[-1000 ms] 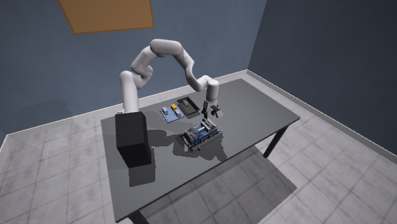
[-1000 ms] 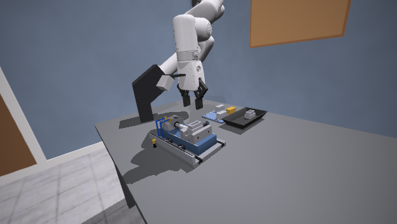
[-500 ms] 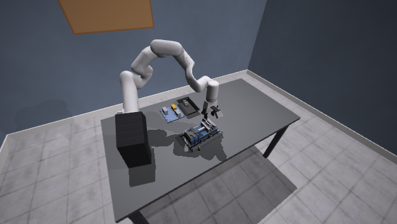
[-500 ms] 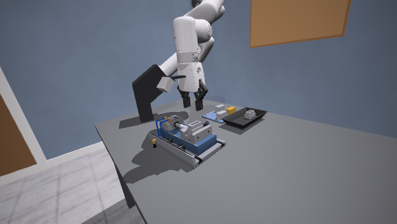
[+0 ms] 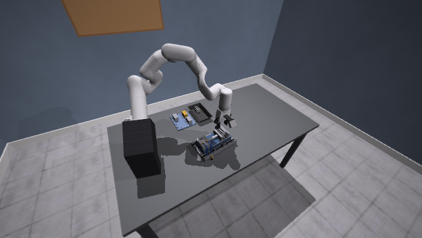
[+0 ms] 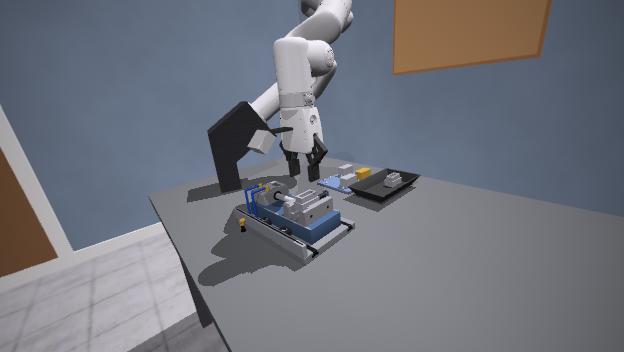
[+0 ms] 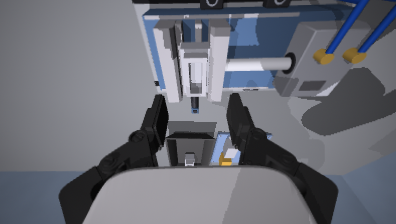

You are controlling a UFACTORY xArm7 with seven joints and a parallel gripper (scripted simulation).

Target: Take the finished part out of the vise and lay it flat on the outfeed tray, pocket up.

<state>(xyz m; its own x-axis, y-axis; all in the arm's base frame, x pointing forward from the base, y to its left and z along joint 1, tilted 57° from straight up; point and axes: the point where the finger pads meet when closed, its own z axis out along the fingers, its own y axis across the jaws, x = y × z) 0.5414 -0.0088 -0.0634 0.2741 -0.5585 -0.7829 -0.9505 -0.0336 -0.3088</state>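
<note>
Now: the steel rod 80 mm behind my hand, 20 mm to the right of it and 100 mm below it. Also, from my hand: brass block: 200 mm behind, 360 mm to the left, 150 mm below; vise: 60 mm behind, 20 mm to the right, 130 mm below.
</note>
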